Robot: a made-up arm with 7 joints.
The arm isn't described. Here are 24 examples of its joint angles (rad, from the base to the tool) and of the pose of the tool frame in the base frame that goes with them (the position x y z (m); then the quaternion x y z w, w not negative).
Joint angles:
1: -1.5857 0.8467 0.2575 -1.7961 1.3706 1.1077 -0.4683
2: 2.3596 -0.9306 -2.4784 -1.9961 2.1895 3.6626 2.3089
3: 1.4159 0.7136 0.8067 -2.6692 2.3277 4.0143 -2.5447
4: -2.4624 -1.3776 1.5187 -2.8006 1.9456 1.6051 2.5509
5: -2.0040 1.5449 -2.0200 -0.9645 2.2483 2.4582 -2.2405
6: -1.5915 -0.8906 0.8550 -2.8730 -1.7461 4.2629 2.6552
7: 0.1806 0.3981 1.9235 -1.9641 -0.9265 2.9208 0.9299
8: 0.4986 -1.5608 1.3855 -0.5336 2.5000 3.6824 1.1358
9: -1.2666 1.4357 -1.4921 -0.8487 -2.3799 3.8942 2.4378
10: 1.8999 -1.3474 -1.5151 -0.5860 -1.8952 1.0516 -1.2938
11: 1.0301 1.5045 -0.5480 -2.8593 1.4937 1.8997 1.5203
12: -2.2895 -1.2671 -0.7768 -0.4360 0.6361 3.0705 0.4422
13: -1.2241 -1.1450 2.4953 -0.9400 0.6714 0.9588 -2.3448
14: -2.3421 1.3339 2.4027 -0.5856 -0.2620 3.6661 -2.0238
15: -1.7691 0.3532 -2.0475 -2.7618 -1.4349 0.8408 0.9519
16: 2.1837 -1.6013 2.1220 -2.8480 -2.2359 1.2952 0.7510
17: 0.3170 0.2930 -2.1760 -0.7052 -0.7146 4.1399 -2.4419
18: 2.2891 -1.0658 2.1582 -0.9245 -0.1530 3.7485 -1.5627
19: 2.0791 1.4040 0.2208 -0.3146 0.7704 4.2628 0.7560
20: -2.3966 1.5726 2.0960 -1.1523 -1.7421 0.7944 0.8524
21: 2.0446 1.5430 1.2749 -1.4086 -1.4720 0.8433 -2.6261
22: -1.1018 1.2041 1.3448 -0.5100 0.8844 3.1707 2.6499
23: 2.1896 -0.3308 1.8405 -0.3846 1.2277 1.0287 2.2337
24: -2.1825 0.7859 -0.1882 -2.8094 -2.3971 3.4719 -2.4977
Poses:
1: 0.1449 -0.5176 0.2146 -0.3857 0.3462 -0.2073 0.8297
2: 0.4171 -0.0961 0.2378 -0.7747 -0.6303 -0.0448 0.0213
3: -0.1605 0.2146 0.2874 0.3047 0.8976 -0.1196 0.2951
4: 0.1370 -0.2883 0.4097 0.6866 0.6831 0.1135 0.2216
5: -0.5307 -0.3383 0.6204 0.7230 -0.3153 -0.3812 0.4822
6: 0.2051 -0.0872 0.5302 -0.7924 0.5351 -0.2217 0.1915
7: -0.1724 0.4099 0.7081 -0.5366 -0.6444 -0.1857 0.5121
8: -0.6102 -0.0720 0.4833 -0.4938 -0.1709 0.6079 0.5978
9: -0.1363 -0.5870 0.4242 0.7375 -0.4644 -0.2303 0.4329
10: 0.4502 -0.5218 0.5394 -0.9404 -0.2424 0.2379 0.0156
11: 0.1098 -0.1410 0.1621 0.0126 -0.8744 -0.0957 0.4755
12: 0.2939 0.5292 0.6783 -0.2334 0.3726 0.5677 0.6960
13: -0.0076 0.6730 0.3359 0.2548 -0.8487 0.3982 0.2370
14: -0.3083 -0.4813 0.6893 0.1604 -0.5373 0.3681 0.7416
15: -0.2219 0.2326 0.4176 0.2726 0.2575 0.7852 0.4929
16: -0.2628 -0.0854 0.2598 0.3229 0.4562 -0.8189 0.1302
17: 0.1149 -0.1715 0.9846 -0.3311 0.2687 -0.6739 0.6034
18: 0.2001 -0.5861 0.5345 0.4511 0.4200 -0.1985 0.7621
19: -0.2993 0.5199 0.3917 -0.4973 0.1964 -0.0273 0.8446
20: -0.1120 -0.6310 0.5860 -0.4844 0.8615 0.1407 0.0578
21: -0.5871 0.1670 0.2434 -0.8690 0.0933 -0.4504 0.1824
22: 0.4288 -0.4779 0.5564 0.5667 0.2836 0.3623 0.6835
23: 0.0209 -0.3417 1.0122 0.1633 0.9381 -0.1542 0.2636
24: -0.1043 -0.1280 0.2162 0.3063 0.8905 0.2772 0.1905
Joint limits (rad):
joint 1: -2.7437..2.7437
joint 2: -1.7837..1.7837
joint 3: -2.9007..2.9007
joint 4: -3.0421..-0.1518
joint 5: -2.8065..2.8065
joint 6: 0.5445..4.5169
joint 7: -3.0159..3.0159
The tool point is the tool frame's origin. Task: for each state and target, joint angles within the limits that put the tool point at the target. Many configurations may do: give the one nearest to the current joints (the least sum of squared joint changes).
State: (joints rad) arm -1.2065 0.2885 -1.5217 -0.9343 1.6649 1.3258 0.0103
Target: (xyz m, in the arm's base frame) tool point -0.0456 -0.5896 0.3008
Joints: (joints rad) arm -0.9555 0.9698 -0.8659 -1.6684 1.6273 1.2464 0.0103
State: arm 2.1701 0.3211 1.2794 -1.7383 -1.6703 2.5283 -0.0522
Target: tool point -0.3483 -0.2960 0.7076
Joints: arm 2.1892 0.4157 1.7994 -1.8050 -1.7129 2.7543 -0.0522
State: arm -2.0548 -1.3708 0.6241 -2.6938 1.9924 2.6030 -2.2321
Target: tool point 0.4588 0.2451 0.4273
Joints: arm -1.4890 -1.7837 1.5240 -1.9412 1.9387 2.5337 -2.2321
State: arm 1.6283 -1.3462 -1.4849 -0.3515 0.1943 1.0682 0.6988
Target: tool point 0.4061 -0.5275 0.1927
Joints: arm 1.8265 -1.7837 -1.8791 -0.5540 0.1643 1.1708 0.6988
